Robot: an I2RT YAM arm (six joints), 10 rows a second.
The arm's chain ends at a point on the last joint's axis. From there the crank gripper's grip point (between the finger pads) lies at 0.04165 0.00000 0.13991 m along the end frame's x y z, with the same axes.
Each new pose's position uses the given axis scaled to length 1; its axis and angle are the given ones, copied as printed.
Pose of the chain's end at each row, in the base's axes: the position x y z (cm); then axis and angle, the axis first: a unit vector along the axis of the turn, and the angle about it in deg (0 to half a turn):
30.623, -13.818, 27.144, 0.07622, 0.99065, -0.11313, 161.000
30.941, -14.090, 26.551, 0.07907, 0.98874, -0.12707, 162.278
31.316, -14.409, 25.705, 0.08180, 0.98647, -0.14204, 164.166
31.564, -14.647, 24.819, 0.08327, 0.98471, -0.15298, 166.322
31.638, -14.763, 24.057, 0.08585, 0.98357, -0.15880, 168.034
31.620, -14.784, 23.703, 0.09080, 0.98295, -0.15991, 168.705
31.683, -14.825, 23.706, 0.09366, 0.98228, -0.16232, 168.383
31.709, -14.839, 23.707, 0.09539, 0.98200, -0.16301, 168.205
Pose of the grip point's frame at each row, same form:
31.010, -16.757, 12.850, 0.07622, 0.99065, -0.11313, 161.000
30.961, -17.384, 12.330, 0.07907, 0.98874, -0.12707, 162.278
30.811, -18.070, 11.583, 0.08180, 0.98647, -0.14204, 164.166
30.480, -18.555, 10.796, 0.08327, 0.98471, -0.15298, 166.322
30.100, -18.776, 10.106, 0.08585, 0.98357, -0.15880, 168.034
29.895, -18.783, 9.770, 0.09080, 0.98295, -0.15991, 168.705
30.022, -18.882, 9.782, 0.09366, 0.98228, -0.16232, 168.383
30.085, -18.911, 9.783, 0.09539, 0.98200, -0.16301, 168.205

